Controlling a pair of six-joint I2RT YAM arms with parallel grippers.
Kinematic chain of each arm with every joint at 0, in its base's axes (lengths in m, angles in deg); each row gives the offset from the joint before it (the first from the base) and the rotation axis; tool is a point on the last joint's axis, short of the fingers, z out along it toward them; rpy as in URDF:
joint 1: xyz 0 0 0.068 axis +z
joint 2: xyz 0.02 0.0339 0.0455 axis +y
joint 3: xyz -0.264 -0.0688 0 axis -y
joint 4: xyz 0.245 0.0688 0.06 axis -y
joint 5: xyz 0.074 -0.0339 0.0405 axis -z
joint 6: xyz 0.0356 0 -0.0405 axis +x
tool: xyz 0 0 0 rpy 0 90 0
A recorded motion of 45 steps. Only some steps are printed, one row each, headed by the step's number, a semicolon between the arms.
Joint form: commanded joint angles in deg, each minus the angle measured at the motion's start. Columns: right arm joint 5, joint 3, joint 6, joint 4, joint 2, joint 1; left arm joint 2, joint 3, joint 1, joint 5, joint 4, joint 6.
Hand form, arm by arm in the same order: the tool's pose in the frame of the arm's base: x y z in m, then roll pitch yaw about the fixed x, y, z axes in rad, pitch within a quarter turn. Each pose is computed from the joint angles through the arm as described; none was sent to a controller.
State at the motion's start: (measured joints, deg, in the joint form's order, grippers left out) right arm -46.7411 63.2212 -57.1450 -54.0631 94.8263 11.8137; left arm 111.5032 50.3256 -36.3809 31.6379 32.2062 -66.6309
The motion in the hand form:
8: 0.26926 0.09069 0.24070 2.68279 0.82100 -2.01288; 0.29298 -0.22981 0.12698 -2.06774 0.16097 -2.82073
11: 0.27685 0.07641 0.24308 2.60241 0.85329 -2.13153; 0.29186 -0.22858 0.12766 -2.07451 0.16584 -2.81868
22: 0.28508 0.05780 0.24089 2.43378 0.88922 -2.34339; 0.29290 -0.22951 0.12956 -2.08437 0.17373 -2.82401
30: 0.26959 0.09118 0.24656 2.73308 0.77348 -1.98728; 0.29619 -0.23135 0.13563 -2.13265 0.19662 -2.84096
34: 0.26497 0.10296 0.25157 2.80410 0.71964 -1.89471; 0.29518 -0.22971 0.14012 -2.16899 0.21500 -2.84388
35: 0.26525 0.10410 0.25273 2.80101 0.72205 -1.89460; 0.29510 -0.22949 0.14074 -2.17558 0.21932 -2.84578
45: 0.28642 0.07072 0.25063 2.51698 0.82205 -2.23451; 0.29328 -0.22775 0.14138 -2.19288 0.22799 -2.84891
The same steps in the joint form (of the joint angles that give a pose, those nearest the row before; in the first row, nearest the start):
8: -5.39 4.61 -3.51 -7.26 -3.80 1.12; -2.52 -0.73 0.76 -4.58 -4.71 2.90
11: -8.78 5.74 -2.99 -8.23 -2.88 -2.25; -2.97 -1.01 0.78 -4.96 -5.18 3.24
22: -14.61 6.13 -1.32 -8.58 -1.39 -6.52; -3.13 -0.35 0.74 -5.19 -6.52 3.99
30: -1.93 5.92 -2.56 -8.29 -4.18 1.48; -3.72 1.97 0.71 -6.33 -12.03 6.72
34: 2.34 7.03 -2.71 -9.35 -4.63 4.39; -4.88 2.50 0.70 -7.77 -15.40 8.39
35: 2.16 7.38 -2.59 -9.54 -4.53 4.58; -5.03 2.62 0.70 -8.00 -15.97 8.77
45: -9.71 9.84 -1.47 -12.37 -0.59 -3.72; -5.63 2.35 0.70 -8.63 -17.09 9.59

